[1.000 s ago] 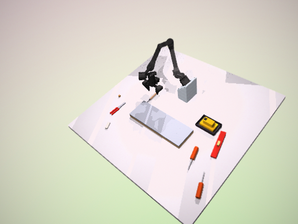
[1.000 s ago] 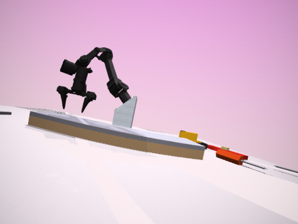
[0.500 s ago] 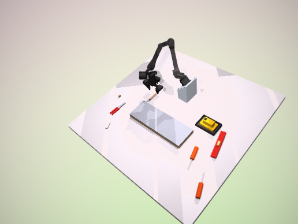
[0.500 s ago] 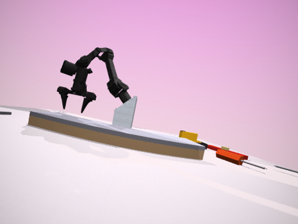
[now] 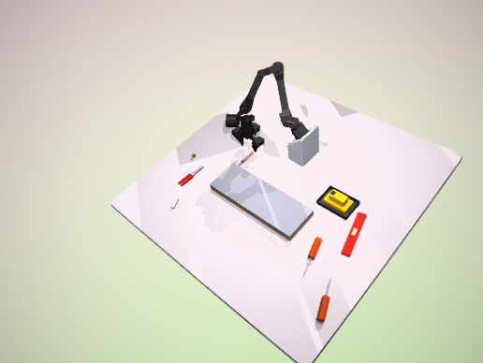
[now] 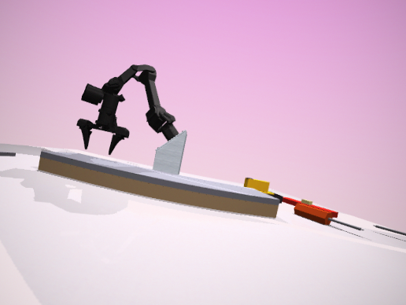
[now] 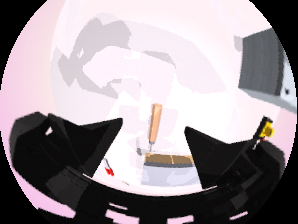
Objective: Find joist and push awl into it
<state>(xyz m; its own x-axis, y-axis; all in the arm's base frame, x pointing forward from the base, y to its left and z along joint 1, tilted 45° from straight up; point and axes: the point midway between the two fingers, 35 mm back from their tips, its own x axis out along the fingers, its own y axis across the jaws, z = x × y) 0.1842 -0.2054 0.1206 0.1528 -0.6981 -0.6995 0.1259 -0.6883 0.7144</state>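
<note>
Now: the awl 50 mm ahead of my gripper tip, 40 mm below it and 10 mm to the left of it. Round my gripper tip: stud finder (550 mm to the left, 60 mm behind); then small tan block (230 mm to the right, 220 mm ahead, 40 mm below); then small white piece (490 mm ahead, 40 mm to the right, 40 mm below).
</note>
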